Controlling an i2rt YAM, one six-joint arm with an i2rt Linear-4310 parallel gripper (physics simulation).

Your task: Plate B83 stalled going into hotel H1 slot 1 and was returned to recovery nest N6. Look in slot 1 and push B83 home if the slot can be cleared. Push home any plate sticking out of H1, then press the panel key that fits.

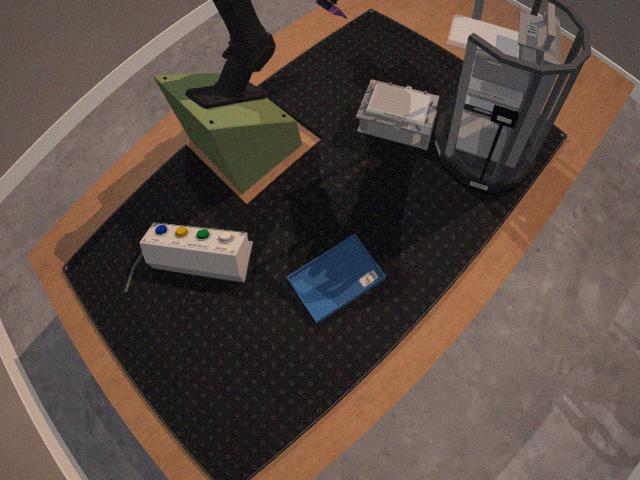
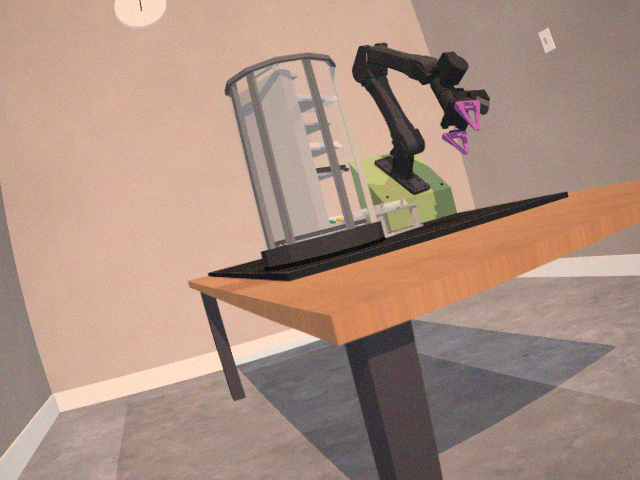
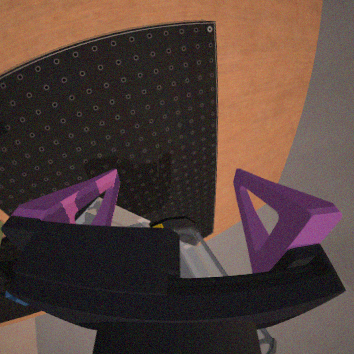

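Seen in the pictures: gripper, fingertip midpoint: [image 1: 358, 5] [image 2: 471, 142] [image 3: 176, 175]; arm's base, link origin: [image 1: 227, 95] [image 2: 401, 175].
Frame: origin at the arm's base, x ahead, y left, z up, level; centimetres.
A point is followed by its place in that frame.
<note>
Hotel H1 [image 1: 460, 103] @(z 7.4, x 41.7, y 21.3 cm) [image 2: 297, 155] @(z 4.3, x 51.2, y 42.7 cm) is a tall grey column of shelves inside a round barred cage. Light shelf edges show in it; which is slot 1, and whether it is blocked, I cannot tell. A low clear-and-white nest [image 1: 395, 134] @(z -14.6, x 28.2, y 20.7 cm) beside it, apparently N6, bears a white plate [image 1: 397, 99] @(z -7.7, x 25.6, y 24.9 cm), apparently B83; no label is readable. The white key panel [image 1: 193, 263] @(z -9.7, x 17.2, y -29.3 cm) has blue [image 1: 161, 228] @(z -8.1, x 6.7, y -29.0 cm), yellow [image 1: 180, 231] @(z -7.9, x 10.9, y -26.6 cm), green [image 1: 202, 234] @(z -7.9, x 15.4, y -24.0 cm) and white [image 1: 225, 236] @(z -7.9, x 19.4, y -21.2 cm) keys. My gripper [image 2: 473, 141] @(z 1.6, x 4.5, y 39.2 cm) [image 3: 176, 175] @(z 1.6, x 4.5, y 39.2 cm) is open and empty, high above the table, away from hotel and nest.
A black piece [image 1: 504, 115] @(z 12.5, x 50.4, y 20.2 cm) on a thin rod stands at the cage front. A blue tray [image 1: 330, 284] @(z -14.8, x 39.1, y -14.5 cm) lies on the black mat [image 1: 248, 361] @(z -15.1, x 37.2, y -36.2 cm). A white flat object [image 1: 478, 32] @(z 18.2, x 39.1, y 29.9 cm) is behind the hotel. The arm stands on a green base [image 1: 258, 149] @(z -6.6, x 11.6, y -3.8 cm) [image 2: 439, 198] @(z -9.6, x -5.6, y 8.5 cm).
</note>
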